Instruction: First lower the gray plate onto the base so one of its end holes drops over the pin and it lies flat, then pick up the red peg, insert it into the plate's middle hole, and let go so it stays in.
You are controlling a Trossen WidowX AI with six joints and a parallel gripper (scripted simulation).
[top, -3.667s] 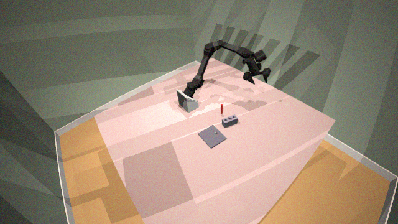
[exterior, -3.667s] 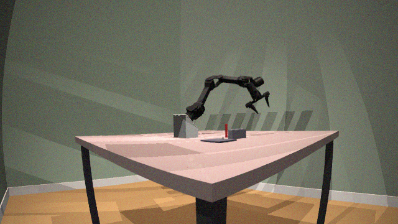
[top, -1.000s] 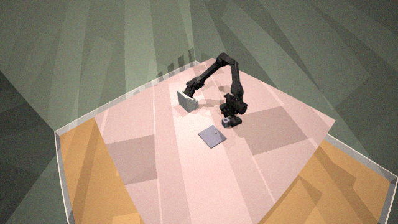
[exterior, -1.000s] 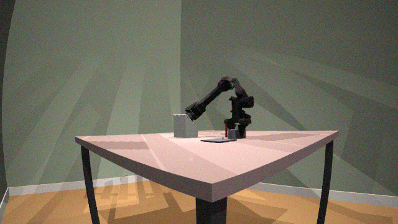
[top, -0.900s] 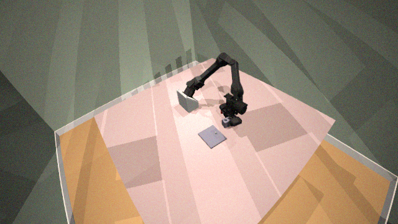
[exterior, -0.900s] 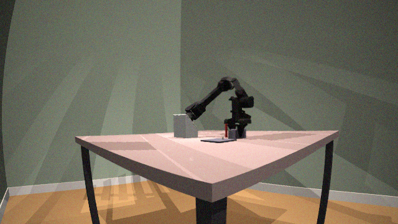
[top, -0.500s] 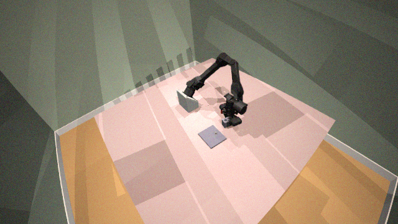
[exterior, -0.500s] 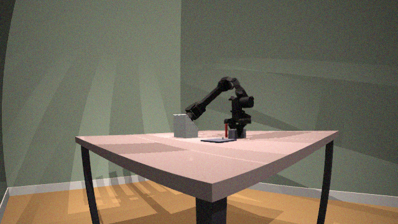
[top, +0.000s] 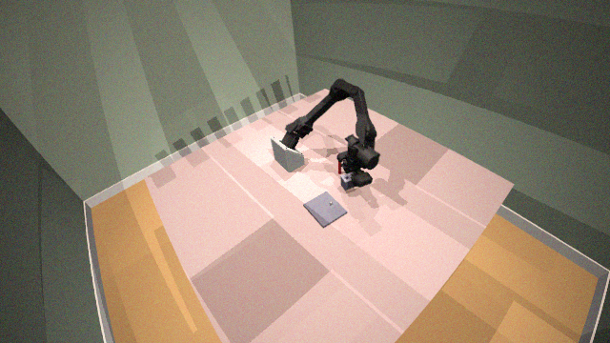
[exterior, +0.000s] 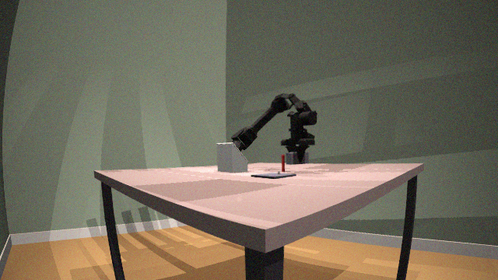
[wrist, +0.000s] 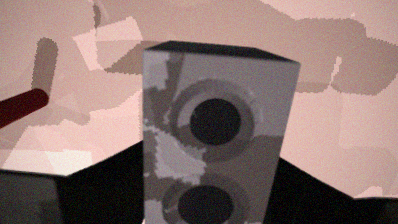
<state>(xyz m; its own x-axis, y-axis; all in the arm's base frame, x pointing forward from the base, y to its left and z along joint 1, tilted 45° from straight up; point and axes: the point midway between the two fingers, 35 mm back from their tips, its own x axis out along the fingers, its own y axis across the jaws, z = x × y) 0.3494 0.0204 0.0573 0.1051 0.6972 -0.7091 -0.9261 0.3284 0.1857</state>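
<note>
The dark base is 140 mm to the right of my gripper tip, 40 mm below it and 10 mm behind it. The rest, counted from my gripper tip: gray plate: 30 mm above; red peg: 110 mm behind, 40 mm to the left, 10 mm below.
</note>
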